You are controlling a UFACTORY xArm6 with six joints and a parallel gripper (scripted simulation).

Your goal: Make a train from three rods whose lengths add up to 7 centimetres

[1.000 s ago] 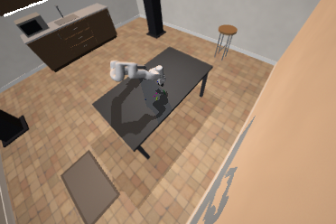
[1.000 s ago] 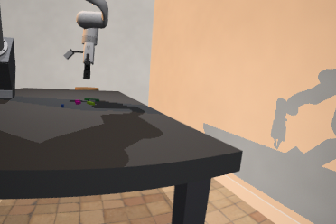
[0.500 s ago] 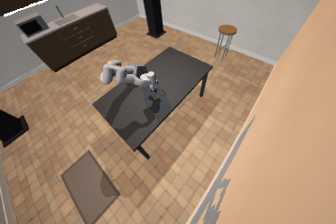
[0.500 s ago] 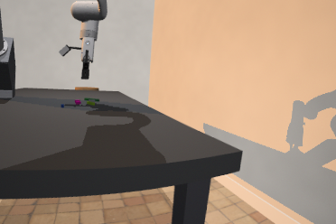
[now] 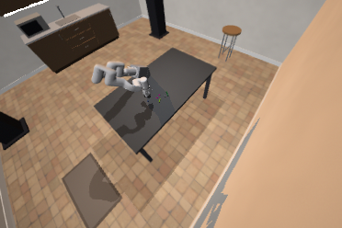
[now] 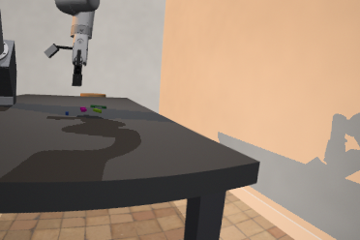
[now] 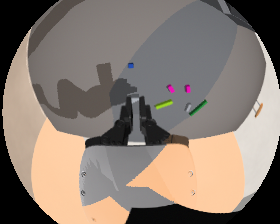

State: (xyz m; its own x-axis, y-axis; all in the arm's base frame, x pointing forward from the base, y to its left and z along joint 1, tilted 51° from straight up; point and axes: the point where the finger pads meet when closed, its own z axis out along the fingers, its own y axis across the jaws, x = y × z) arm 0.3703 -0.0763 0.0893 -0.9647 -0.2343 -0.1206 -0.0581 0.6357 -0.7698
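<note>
The blue rod is 110 mm below my hand, 30 mm behind it and 10 mm to the right of it. Round my hand: pale grey piece (170 mm to the left, 110 mm below, 80 mm ahead); then lime rod (110 mm below, 80 mm to the left, 80 mm ahead); then magenta rod (110 mm below, 90 mm to the left, 20 mm ahead).
</note>
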